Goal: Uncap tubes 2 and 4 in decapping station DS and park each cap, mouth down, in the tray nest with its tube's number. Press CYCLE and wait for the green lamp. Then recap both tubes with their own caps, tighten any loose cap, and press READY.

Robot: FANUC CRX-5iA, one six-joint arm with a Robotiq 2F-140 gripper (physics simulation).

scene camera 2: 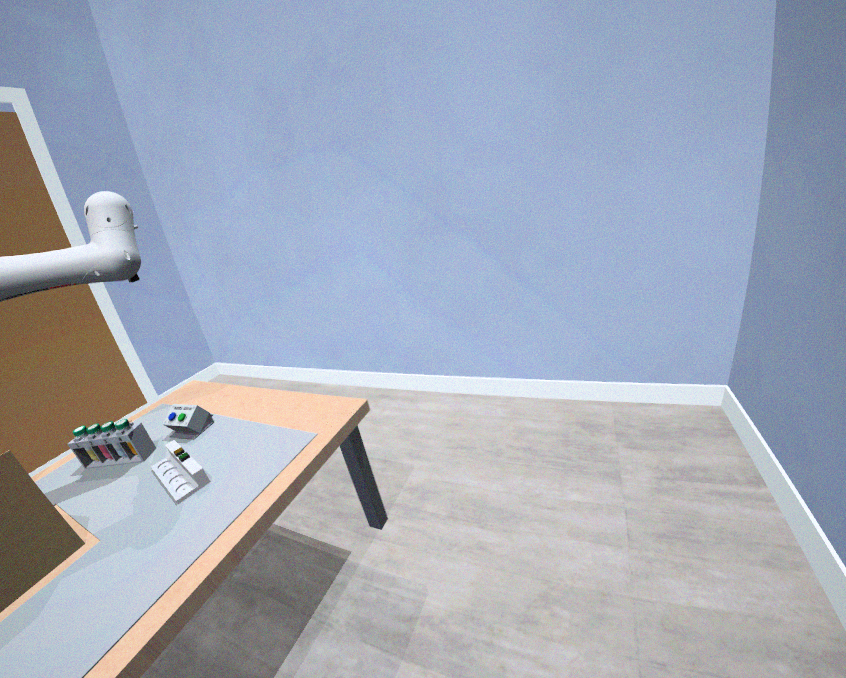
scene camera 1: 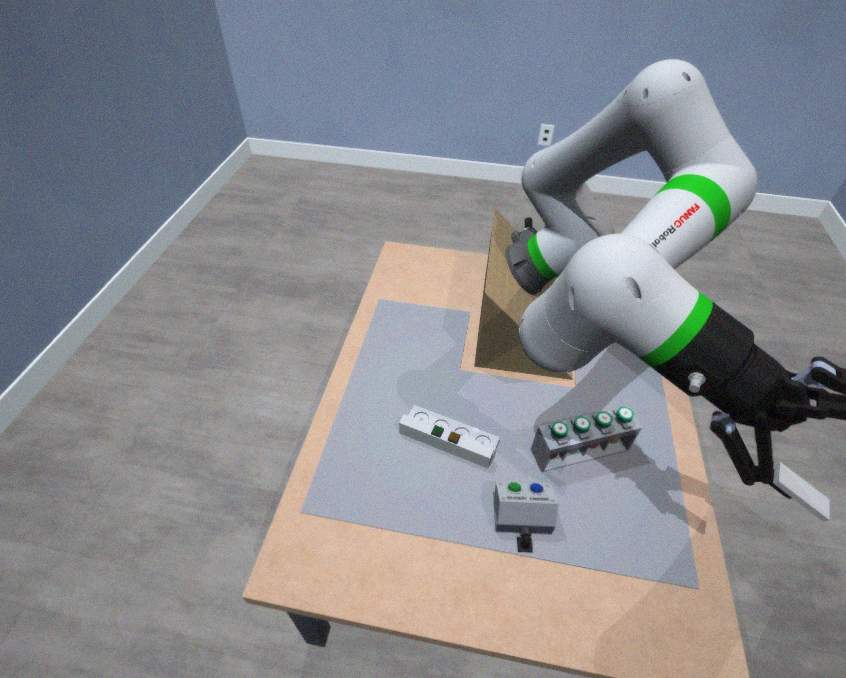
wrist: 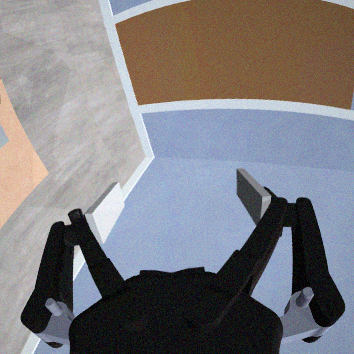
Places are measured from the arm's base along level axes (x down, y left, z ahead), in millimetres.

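Where they show: gripper, between the fingertips: point(wrist: 177, 187); arm's base, origin of its link: point(scene camera 1: 522, 269).
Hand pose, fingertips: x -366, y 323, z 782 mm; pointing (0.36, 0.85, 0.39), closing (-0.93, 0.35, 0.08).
Note:
Things, the pixels of their centre, and the offset from my fingertips. "spot": a spot on its surface instead. Level surfaces: height alone.
- white tray, middle of its body: point(scene camera 1: 449, 430) point(scene camera 2: 175, 467) dx +503, dy -468, dz -339 mm
- dark green lamp, middle of its body: point(scene camera 1: 437, 430) dx +477, dy -495, dz -318 mm
- amber lamp, middle of its body: point(scene camera 1: 454, 436) dx +477, dy -457, dz -306 mm
- grey box, middle of its body: point(scene camera 1: 524, 503) point(scene camera 2: 186, 418) dx +488, dy -299, dz -176 mm
- green button, middle of its body: point(scene camera 1: 514, 488) point(scene camera 2: 182, 417) dx +466, dy -324, dz -196 mm
- blue button, middle of its body: point(scene camera 1: 536, 489) point(scene camera 2: 172, 416) dx +466, dy -279, dz -200 mm
- small black part, a spot on its surface: point(scene camera 1: 524, 542) spot: dx +514, dy -296, dz -107 mm
- grey mat, height of its surface: dx +530 mm
- wooden table, height of its surface: dx +533 mm
Decapping station DS point(scene camera 1: 541, 453) point(scene camera 2: 144, 441) is a grey rack on the mat. Its four tubes all wear green-rimmed white caps, in a row; their numbers are too small to read. The white tray point(scene camera 1: 474, 454) point(scene camera 2: 193, 466) lies beside it with four round nests, all without caps. A dark green lamp point(scene camera 1: 437, 430) and an amber lamp point(scene camera 1: 454, 437) are on it; neither looks lit. A grey box point(scene camera 1: 526, 515) point(scene camera 2: 190, 421) carries a green button point(scene camera 1: 514, 487) point(scene camera 2: 181, 417) and a blue button point(scene camera 1: 536, 488) point(scene camera 2: 172, 416). My gripper point(wrist: 177, 187) is open and empty, high beyond the table's right side in scene camera 1.
A brown wedge-shaped panel point(scene camera 1: 494, 331) point(scene camera 2: 35, 540) stands at the back beside the arm's base. A small black part point(scene camera 1: 524, 542) sits before the button box. The grey mat point(scene camera 1: 367, 452) point(scene camera 2: 275, 441) lies on the wooden table point(scene camera 1: 338, 565) point(scene camera 2: 310, 406). A brown door point(wrist: 235, 55) is on the wall.

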